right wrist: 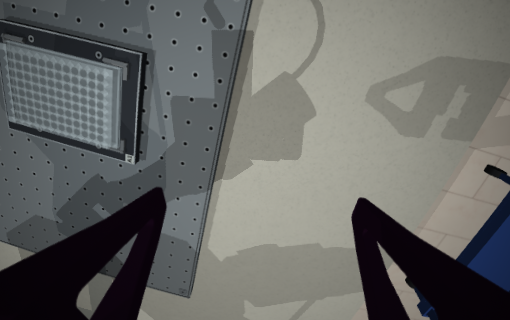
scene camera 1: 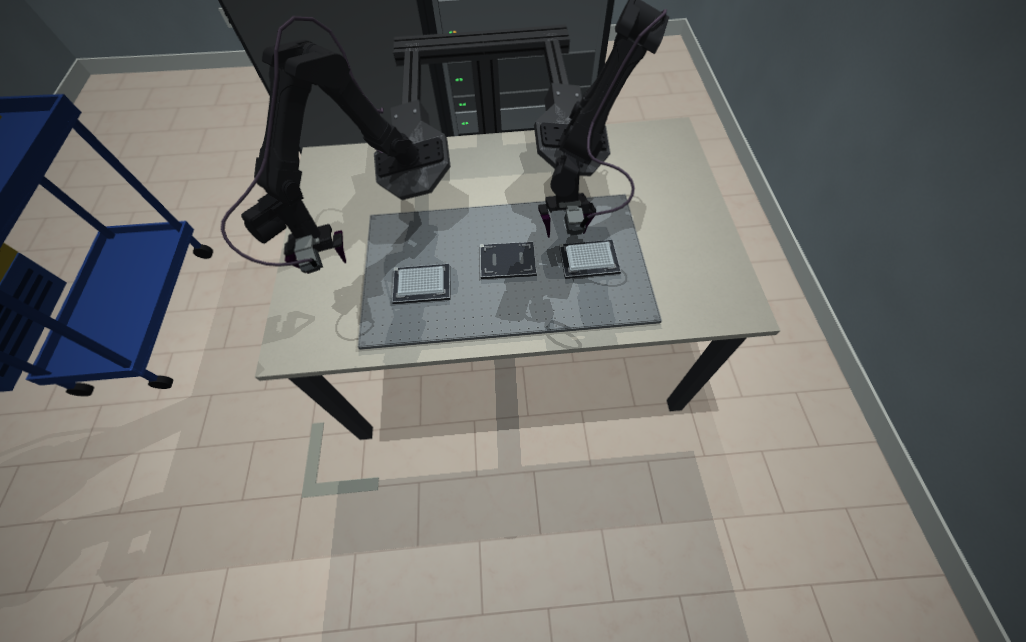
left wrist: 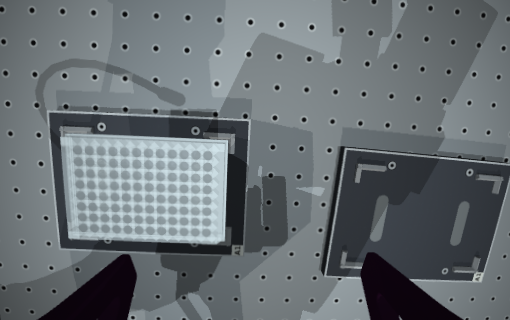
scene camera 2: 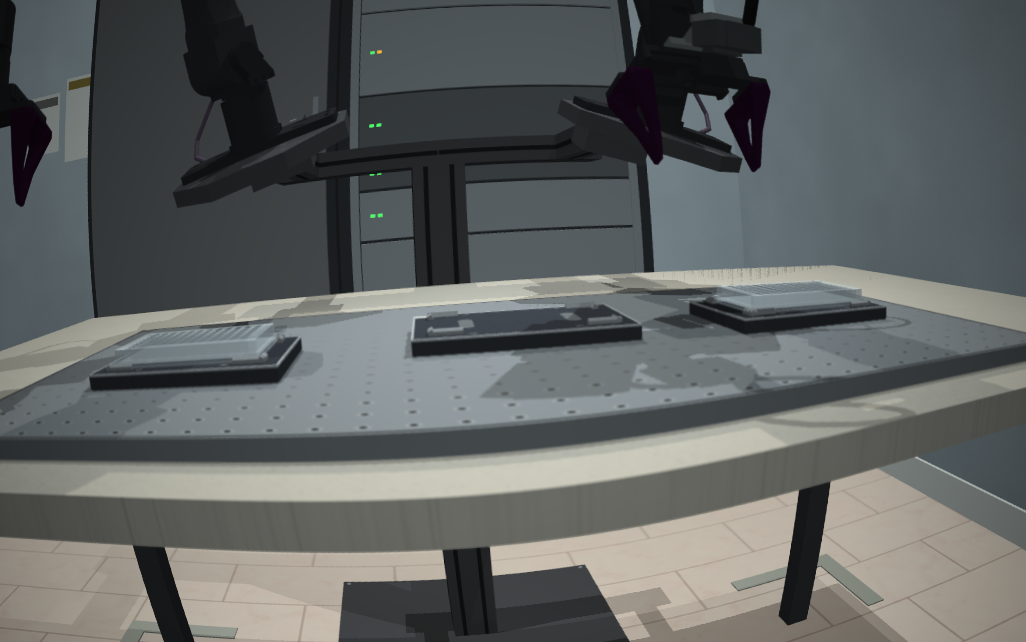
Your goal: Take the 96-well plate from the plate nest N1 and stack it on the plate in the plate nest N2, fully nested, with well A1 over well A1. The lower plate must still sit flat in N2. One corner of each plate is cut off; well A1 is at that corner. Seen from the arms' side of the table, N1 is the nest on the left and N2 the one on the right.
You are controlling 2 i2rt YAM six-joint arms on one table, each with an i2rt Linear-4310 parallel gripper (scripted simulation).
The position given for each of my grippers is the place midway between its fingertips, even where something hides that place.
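You'd find my left gripper [scene camera 2: 710,165] in that scene view, and the left wrist view has that same left gripper [left wrist: 249,264] too. My right gripper [right wrist: 259,202] is there to see as well, and there's a nest [scene camera 2: 499,322].
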